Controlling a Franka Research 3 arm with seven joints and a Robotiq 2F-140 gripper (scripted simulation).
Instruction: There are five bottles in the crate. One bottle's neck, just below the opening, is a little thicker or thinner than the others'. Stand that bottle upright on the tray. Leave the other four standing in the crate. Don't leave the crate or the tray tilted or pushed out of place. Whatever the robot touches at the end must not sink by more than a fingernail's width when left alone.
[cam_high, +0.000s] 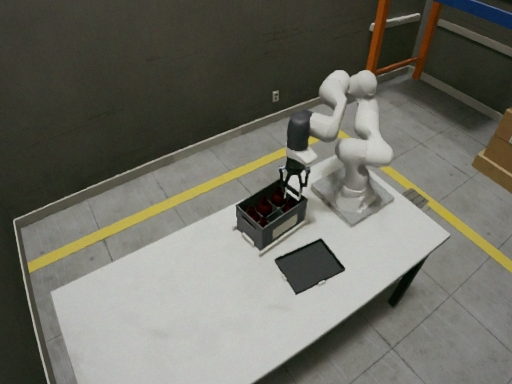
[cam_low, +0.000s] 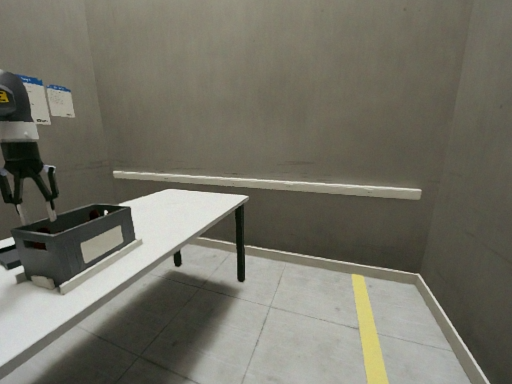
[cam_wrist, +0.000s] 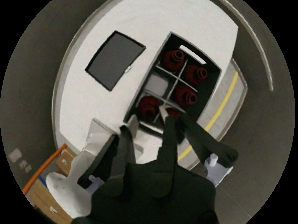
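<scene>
Right now the dark grey crate is 130 mm below my hand, 90 mm ahead of it and 30 mm to the right of it. From my hand the other things lie so: flat black tray (250 mm to the left, 200 mm below, 90 mm ahead).
</scene>
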